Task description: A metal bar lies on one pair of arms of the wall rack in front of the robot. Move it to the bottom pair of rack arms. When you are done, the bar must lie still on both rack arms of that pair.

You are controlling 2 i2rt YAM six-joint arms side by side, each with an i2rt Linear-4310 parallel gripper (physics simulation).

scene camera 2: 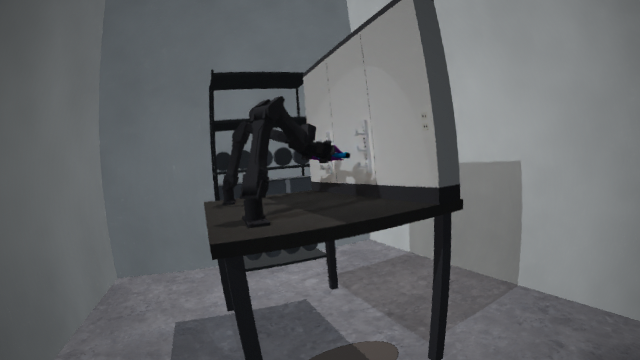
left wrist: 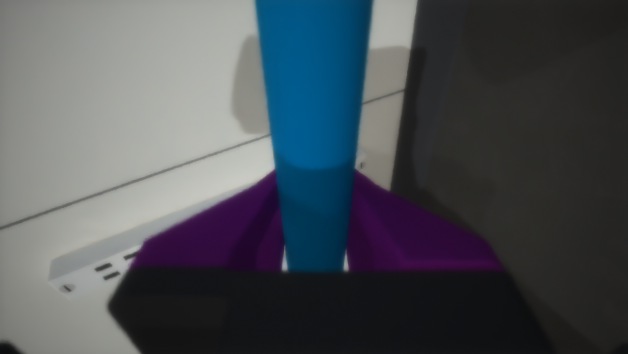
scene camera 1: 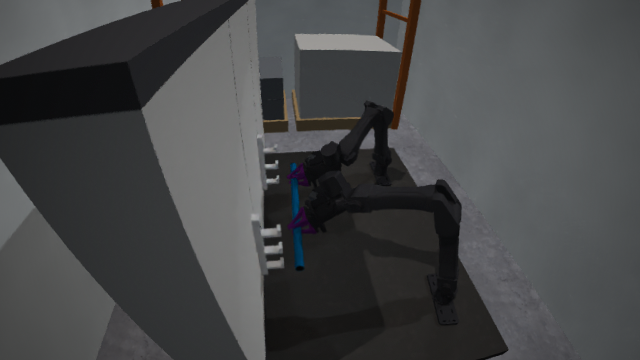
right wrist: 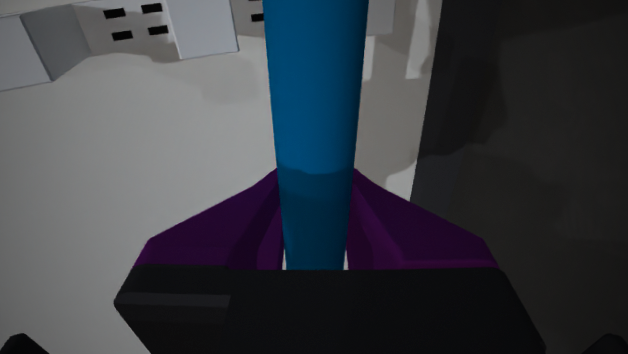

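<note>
A blue metal bar (scene camera 1: 296, 200) (scene camera 2: 341, 155) (left wrist: 316, 90) (right wrist: 316, 90) is held in the air, apart from the wall rack. My left gripper (scene camera 1: 296, 226) (left wrist: 315, 176) is shut on the bar near its middle. My right gripper (scene camera 1: 293, 175) (right wrist: 315, 176) is shut on it near its upper end in scene camera 1. The rack has two white brackets (scene camera 1: 258, 245) (scene camera 1: 262, 162), each with three arms. The bottom arm of the nearer bracket (scene camera 1: 275, 265) and of the farther bracket (scene camera 1: 272, 180) carry nothing. In scene camera 2 the bar's near end shows in front of the nearer bracket (scene camera 2: 366, 145), at a low height.
The white wall panel (scene camera 1: 200, 150) (scene camera 2: 400, 100) stands behind the rack. The dark table (scene camera 1: 320, 300) (scene camera 2: 300, 215) is below the bar and the arms. A large grey box (scene camera 1: 347, 80) and an orange frame (scene camera 1: 406, 65) stand beyond the table. A dark shelf unit (scene camera 2: 257, 80) stands behind the arms.
</note>
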